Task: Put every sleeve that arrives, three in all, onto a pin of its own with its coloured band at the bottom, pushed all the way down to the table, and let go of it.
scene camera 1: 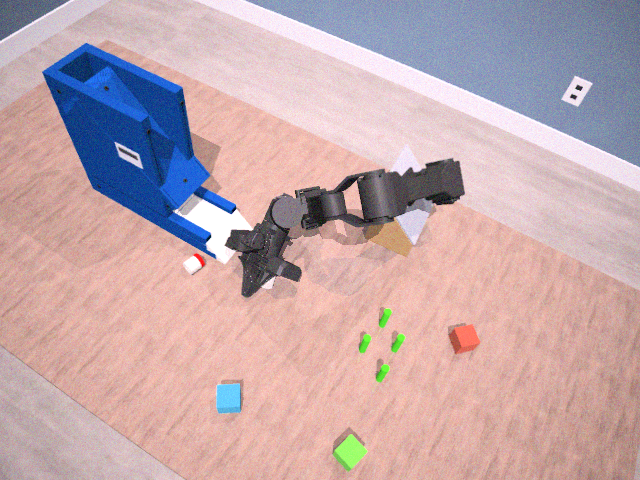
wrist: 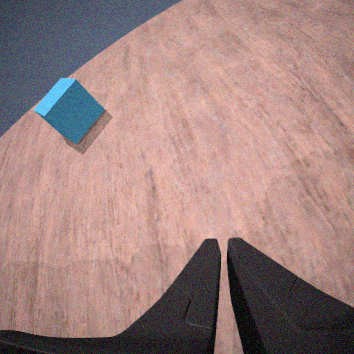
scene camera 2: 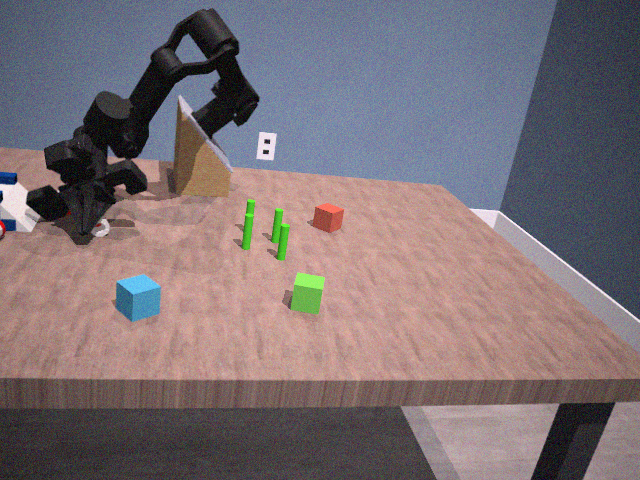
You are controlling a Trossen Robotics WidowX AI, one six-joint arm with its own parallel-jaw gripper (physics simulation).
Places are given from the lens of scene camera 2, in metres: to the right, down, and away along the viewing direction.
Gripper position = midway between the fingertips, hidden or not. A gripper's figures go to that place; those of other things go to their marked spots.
my gripper (scene camera 2: 83,234): -0.36, -0.01, 0.91
blue cube (scene camera 2: 138,297): -0.23, 0.07, 0.75
